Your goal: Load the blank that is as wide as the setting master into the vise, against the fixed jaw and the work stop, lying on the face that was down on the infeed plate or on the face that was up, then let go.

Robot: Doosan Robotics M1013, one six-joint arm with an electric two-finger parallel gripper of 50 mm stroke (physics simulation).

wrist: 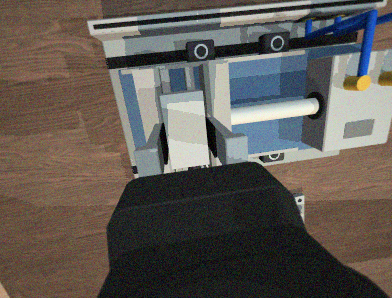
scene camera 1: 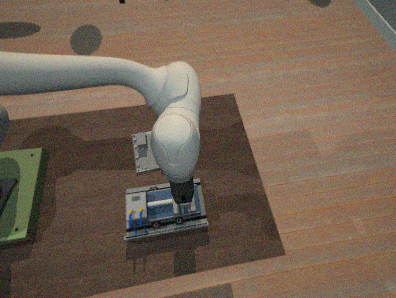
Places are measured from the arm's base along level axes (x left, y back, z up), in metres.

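Pixels of known places: gripper, fingertip midpoint: (wrist: 186, 133).
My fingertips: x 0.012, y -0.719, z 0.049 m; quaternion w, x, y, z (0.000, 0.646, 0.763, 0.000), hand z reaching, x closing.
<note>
Ahead of a thing's pixels: the offset from my fingertips to its top centre. "pt": to the spot under its first point.
The vise {dx -0.020, dy +0.072, dz -0.010 m} (scene camera 1: 136, 205) (wrist: 345, 107) lies under the arm. In the wrist view a pale jaw with a white rod {pt dx -0.018, dy +0.087, dz -0.024 m} (wrist: 275, 111) stands right of the blank, and another pale jaw (wrist: 145, 92) stands left of it. My gripper (scene camera 1: 184, 202) (wrist: 186, 133) is shut on a light grey rectangular blank {dx -0.002, dy +0.000, dz +0.007 m} (wrist: 186, 132), with a black pad against each side. The blank is over the gap between the jaws, above two narrow bars; whether it touches them cannot be told. The work stop cannot be made out; the near end of the blank is hidden by the gripper body.
A grey plate {dx +0.248, dy +0.106, dz -0.101 m} (scene camera 1: 146, 164) with small pegs and a block stands behind the vise, partly hidden by the arm. Blue tubes with yellow ends {pt dx -0.070, dy +0.143, dz +0.000 m} (scene camera 1: 140, 216) (wrist: 367, 47) rise from the vise. A green tray (scene camera 1: 33, 200) with a dark item lies at the left.
</note>
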